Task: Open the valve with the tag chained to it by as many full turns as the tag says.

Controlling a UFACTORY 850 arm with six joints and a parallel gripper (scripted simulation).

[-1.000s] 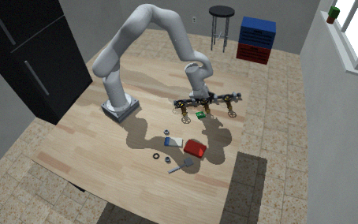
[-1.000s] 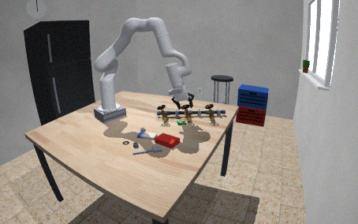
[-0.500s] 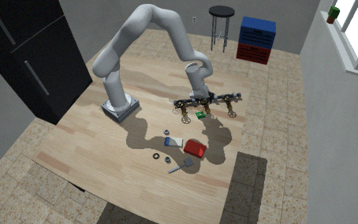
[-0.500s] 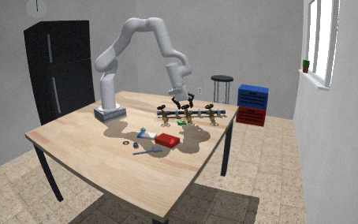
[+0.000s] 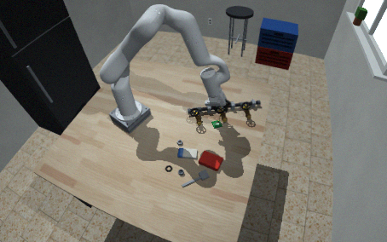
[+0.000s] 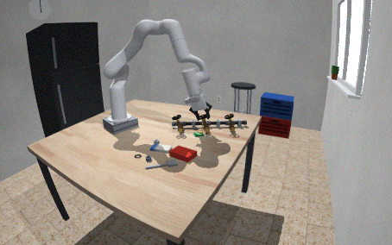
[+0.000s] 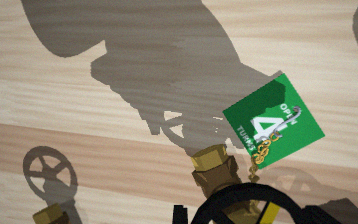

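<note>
Now: hand 30 mm past the green tag, 50 mm to the left of it and 100 mm above it. Also, from my hand: grey scraper (60 mm behind, 440 mm to the right, 100 mm below); then red box (10 mm behind, 330 mm to the right, 90 mm below); then white block (150 mm behind, 300 mm to the right, 100 mm below).
</note>
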